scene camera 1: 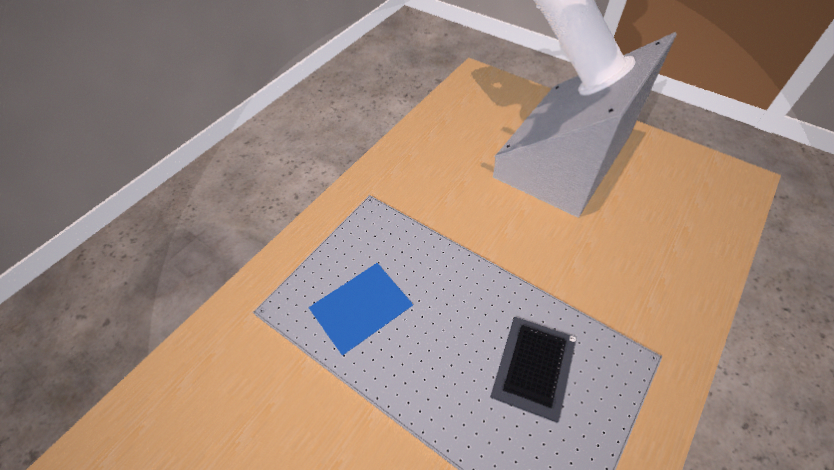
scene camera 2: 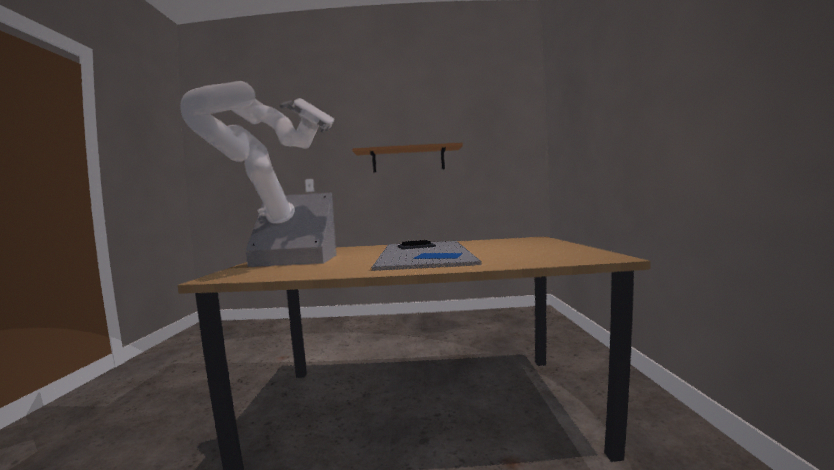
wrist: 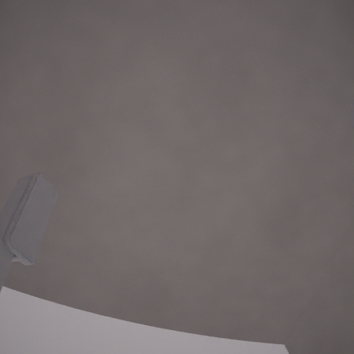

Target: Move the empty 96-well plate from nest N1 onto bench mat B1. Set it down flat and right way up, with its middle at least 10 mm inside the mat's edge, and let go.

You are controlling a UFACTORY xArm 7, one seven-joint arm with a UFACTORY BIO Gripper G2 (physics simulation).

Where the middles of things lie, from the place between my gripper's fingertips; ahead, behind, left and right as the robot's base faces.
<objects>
The blue bench mat B1 (scene camera 1: 350,314) lies 480 mm ahead of my hand, 10 mm to the left of it and 540 mm below it. The rest, counted from my hand: black 96-well plate (scene camera 1: 533,373): 450 mm ahead, 360 mm to the left, 520 mm below; dark grey nest N1 (scene camera 1: 519,402): 450 mm ahead, 360 mm to the left, 540 mm below.
</objects>
